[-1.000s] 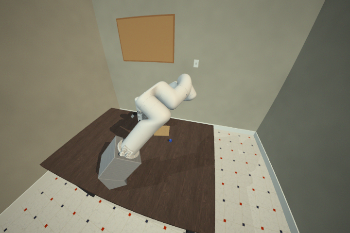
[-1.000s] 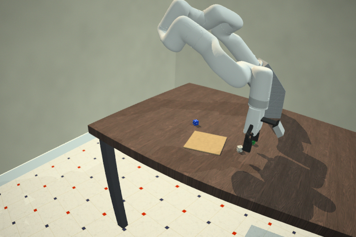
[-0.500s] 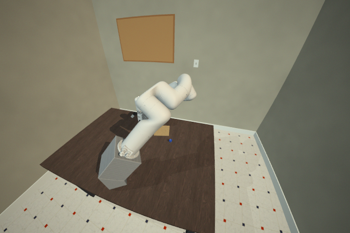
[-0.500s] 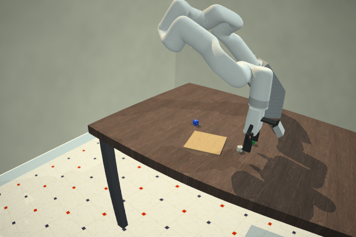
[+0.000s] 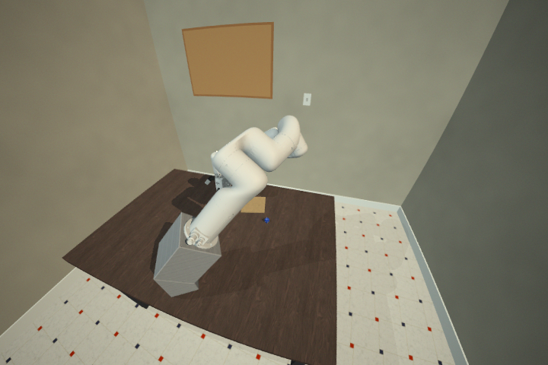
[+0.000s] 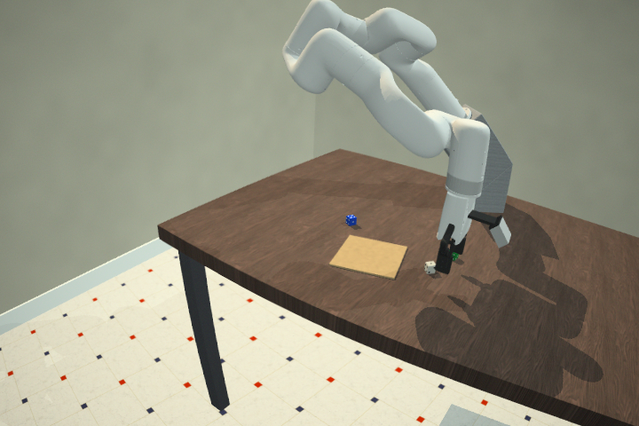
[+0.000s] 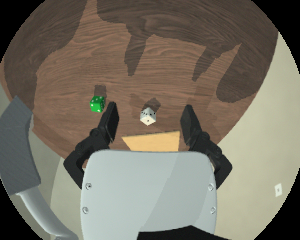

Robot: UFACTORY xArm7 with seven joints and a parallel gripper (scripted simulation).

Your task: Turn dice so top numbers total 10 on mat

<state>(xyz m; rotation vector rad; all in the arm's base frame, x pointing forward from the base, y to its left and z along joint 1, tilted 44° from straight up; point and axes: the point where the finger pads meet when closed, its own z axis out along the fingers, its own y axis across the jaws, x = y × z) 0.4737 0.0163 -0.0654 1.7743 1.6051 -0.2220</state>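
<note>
Right now the white die is 1 cm behind my hand, 4 cm to the right of it and 4 cm below it. From my hand the other things lie so: green die (9 cm behind, 1 cm to the left, 4 cm below); tan mat (2 cm behind, 18 cm to the right, 5 cm below); blue die (15 cm behind, 27 cm to the right, 4 cm below).
</note>
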